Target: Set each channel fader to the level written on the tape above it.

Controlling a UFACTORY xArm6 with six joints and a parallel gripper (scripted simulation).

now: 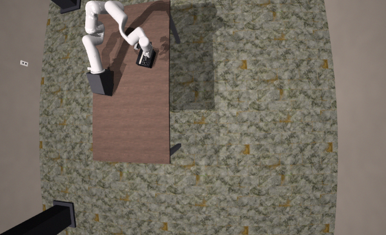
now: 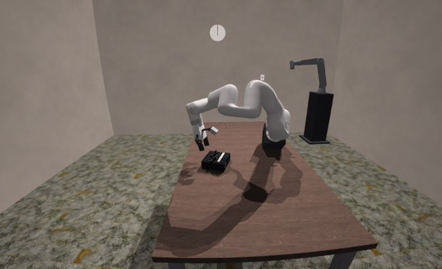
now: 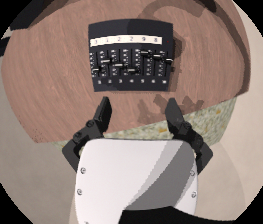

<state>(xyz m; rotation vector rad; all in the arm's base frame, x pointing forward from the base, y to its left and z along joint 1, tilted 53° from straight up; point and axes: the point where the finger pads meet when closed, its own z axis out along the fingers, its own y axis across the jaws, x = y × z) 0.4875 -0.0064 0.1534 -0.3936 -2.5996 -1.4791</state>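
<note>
Right now the fader cap is 60 mm below my hand, 60 mm behind it and 10 mm to the right of it.
</note>
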